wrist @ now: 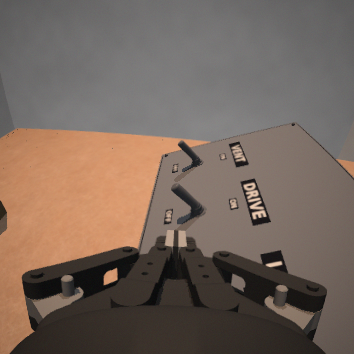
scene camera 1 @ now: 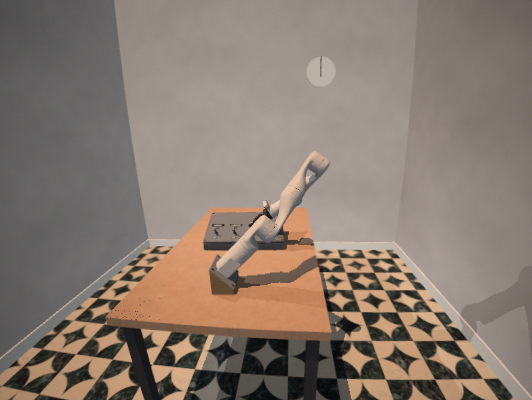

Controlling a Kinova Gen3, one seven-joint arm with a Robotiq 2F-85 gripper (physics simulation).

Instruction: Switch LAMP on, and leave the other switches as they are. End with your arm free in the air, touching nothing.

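Where they show: gripper, between the fingertips: (wrist: 175,241) (scene camera 1: 248,226); arm's base, origin of its link: (scene camera 1: 224,268).
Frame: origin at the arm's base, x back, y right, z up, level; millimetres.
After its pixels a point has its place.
Observation:
The grey switch panel (scene camera 1: 227,218) {x -561, y -75, z 48 mm} (wrist: 305,200) {x -550, y 15, z 44 mm} lies on the table. In the wrist view, a partly covered label (wrist: 273,262) {x -494, y 83, z 24 mm} below DRIVE shows one letter, probably the L of LAMP; the LAMP lever is hidden behind my gripper, so its position cannot be told. The DRIVE lever (wrist: 188,199) {x -416, y -6, z 19 mm} and the VENT lever (wrist: 190,153) {x -420, y -125, z 17 mm} both tilt toward their OFF side. My gripper (scene camera 1: 252,223) {x -403, y 85, z 52 mm} (wrist: 175,241) {x -403, y 85, z 52 mm} is shut and empty, low over the panel, with its tips nearer the viewer than the DRIVE lever. Whether it touches anything cannot be told.
The wooden table (scene camera 1: 175,290) {x 44, y -233, z -90 mm} (wrist: 75,185) {x -182, y -150, z -89 mm} carries the panel and my arm's base block (scene camera 1: 223,282) {x 74, y 9, z -23 mm}. My arm rises to the right and covers the panel's right part in the scene view. Walls stand beyond the table, and a round clock (scene camera 1: 321,71) hangs on the back wall.

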